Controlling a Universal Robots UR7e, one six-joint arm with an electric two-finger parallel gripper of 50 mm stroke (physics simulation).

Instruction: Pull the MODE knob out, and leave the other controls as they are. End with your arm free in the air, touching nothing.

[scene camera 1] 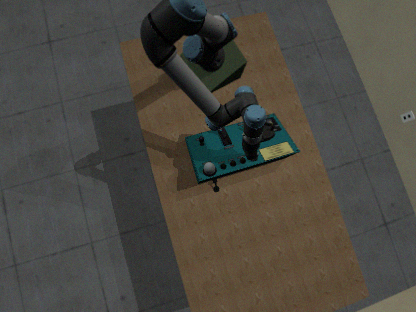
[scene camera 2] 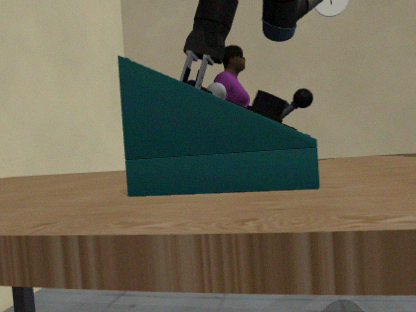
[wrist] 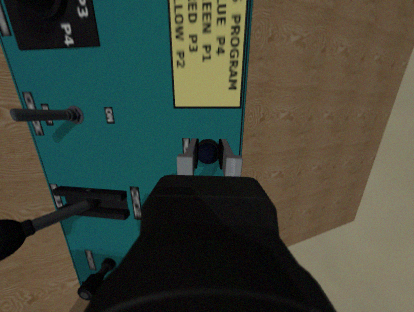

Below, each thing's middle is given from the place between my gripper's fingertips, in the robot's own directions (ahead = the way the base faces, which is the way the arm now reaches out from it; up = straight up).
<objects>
My gripper is now 70 mm past the teal sloped control panel (scene camera 2: pixel 178 139), 70 mm above it and 30 mm to the left of it. The rest, counted from my hand: black dial (scene camera 2: pixel 264 103): 160 mm behind, 140 mm to the left, 70 mm below.
</objects>
